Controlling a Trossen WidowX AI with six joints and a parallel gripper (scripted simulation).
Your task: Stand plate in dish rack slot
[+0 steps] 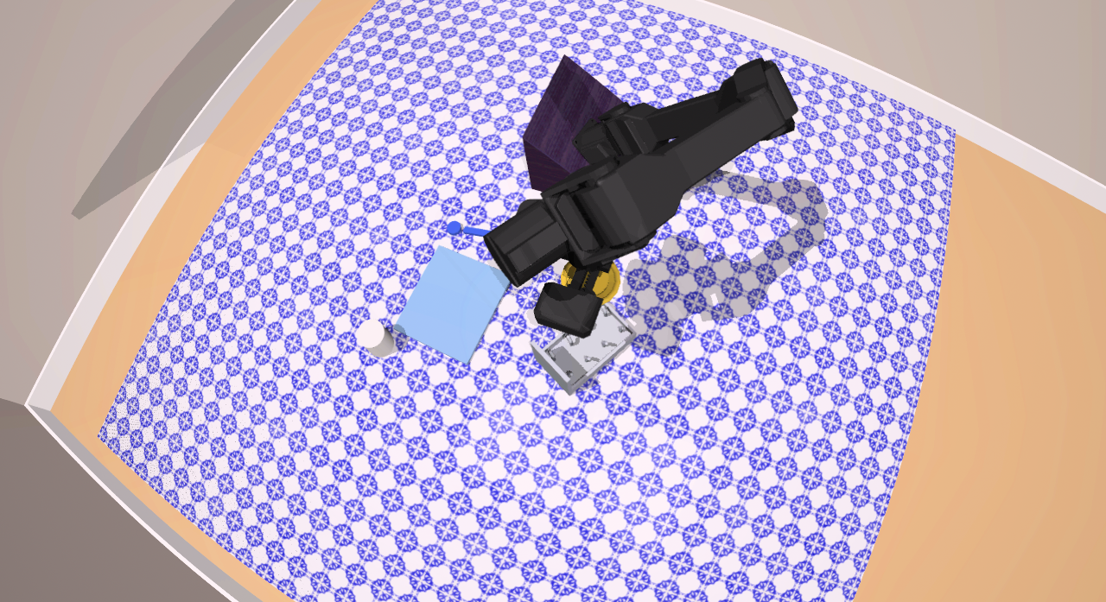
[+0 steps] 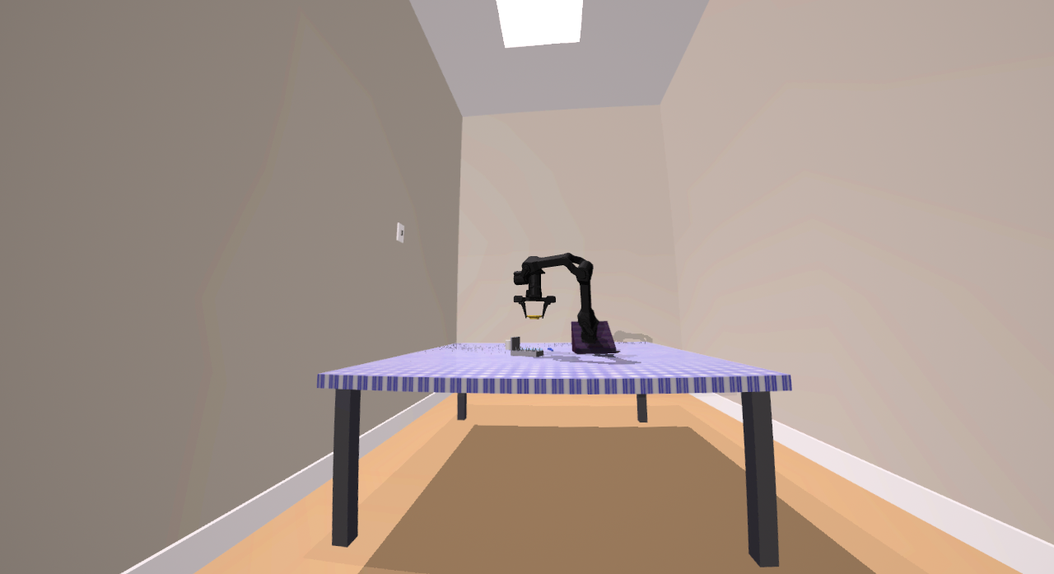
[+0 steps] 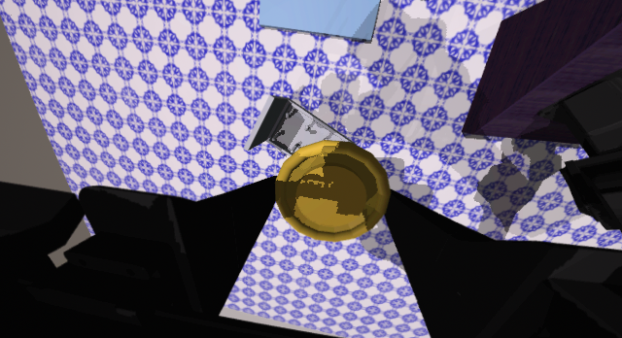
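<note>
My gripper tip is 30 mm short of the grey dish rack, 10 mm to the right of it and 140 mm above it. From my gripper tip the other things lie so: blue spoon: 50 mm behind, 240 mm to the right, 160 mm below; light blue sheet: 70 mm ahead, 200 mm to the right, 160 mm below; yellow plate: 10 mm above.
</note>
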